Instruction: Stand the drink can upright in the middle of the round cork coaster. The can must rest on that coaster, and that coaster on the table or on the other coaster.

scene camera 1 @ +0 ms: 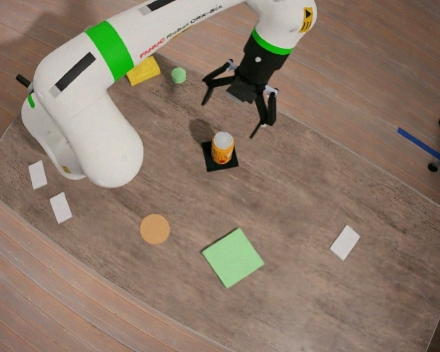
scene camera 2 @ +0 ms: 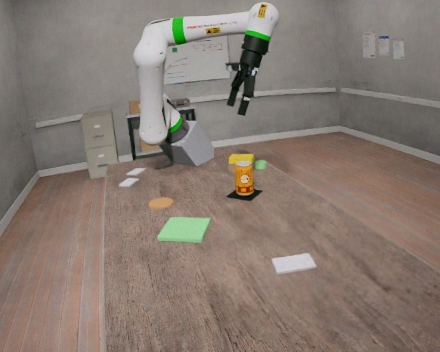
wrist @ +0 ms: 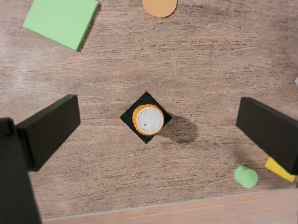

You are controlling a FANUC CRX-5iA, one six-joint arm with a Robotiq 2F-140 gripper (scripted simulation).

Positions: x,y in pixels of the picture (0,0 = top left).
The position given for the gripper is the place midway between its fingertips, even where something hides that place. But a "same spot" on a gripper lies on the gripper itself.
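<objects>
Scene camera 1 shows the gripper, and scene camera 2 shows it as well. One and the same spot on the gripper is (scene camera 1: pixel 273 111) and (scene camera 2: pixel 249 83). The gripper is also there in the wrist view (pixel 158 110).
</objects>
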